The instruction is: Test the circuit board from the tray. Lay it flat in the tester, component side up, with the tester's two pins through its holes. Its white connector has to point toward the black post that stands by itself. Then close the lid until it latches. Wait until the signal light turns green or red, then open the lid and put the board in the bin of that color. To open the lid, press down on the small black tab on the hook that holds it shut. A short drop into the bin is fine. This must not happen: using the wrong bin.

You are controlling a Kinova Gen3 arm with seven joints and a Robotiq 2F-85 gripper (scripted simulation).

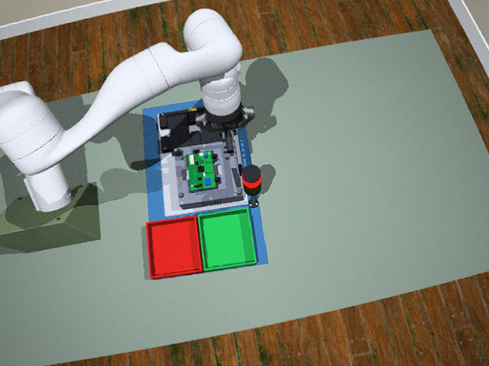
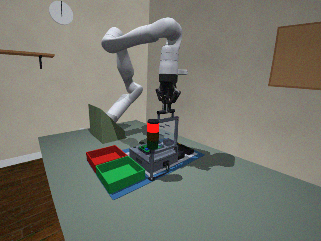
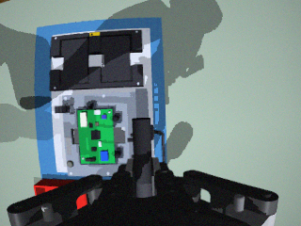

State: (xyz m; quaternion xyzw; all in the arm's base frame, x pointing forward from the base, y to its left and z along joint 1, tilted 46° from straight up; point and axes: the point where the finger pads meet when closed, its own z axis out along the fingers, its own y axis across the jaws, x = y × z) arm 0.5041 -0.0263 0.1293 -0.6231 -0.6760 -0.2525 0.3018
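The green circuit board lies 10 cm behind my hand and 21 cm below it. Round my hand: nest 9 cm behind, 22 cm below; black latch hook 16 cm behind, 5 cm to the left, 20 cm below; clear lid 10 cm below.
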